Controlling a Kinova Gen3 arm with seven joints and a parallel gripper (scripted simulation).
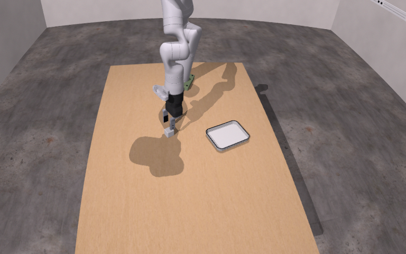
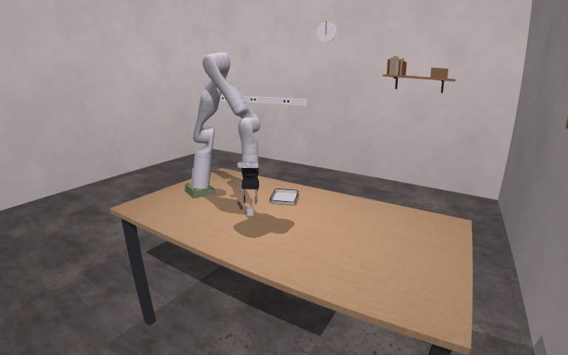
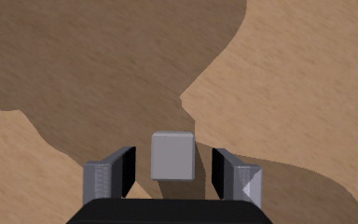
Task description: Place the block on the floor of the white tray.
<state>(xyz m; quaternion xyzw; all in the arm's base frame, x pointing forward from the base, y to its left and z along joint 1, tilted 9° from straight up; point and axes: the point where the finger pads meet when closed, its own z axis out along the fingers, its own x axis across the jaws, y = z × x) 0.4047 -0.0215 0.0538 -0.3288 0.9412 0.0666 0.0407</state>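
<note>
The block is 6 cm below my hand. Also, from my hand: white tray (1 cm behind, 26 cm to the left, 6 cm below).
</note>
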